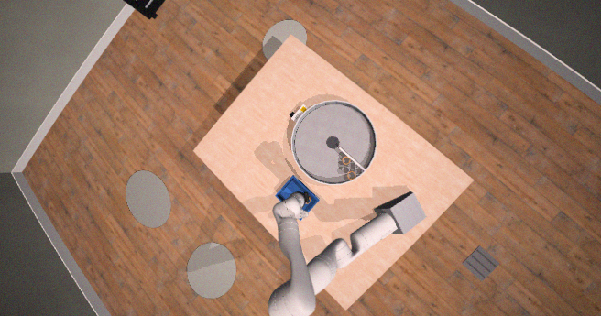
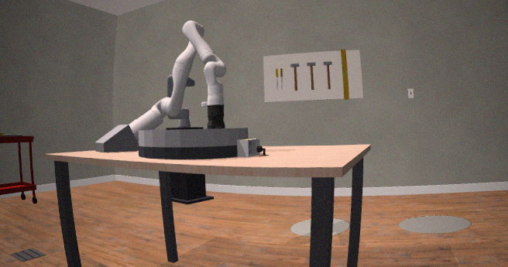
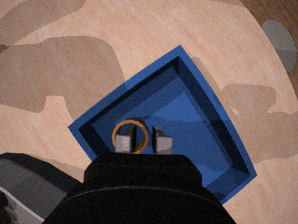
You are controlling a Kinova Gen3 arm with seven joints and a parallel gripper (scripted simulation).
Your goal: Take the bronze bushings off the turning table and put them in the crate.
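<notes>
The blue crate lies 3 cm ahead of my hand, 2 cm to the left of it and 2 cm below it. From my hand the other things lie so: grey turning table (16 cm ahead, 30 cm to the right, 1 cm above).
</notes>
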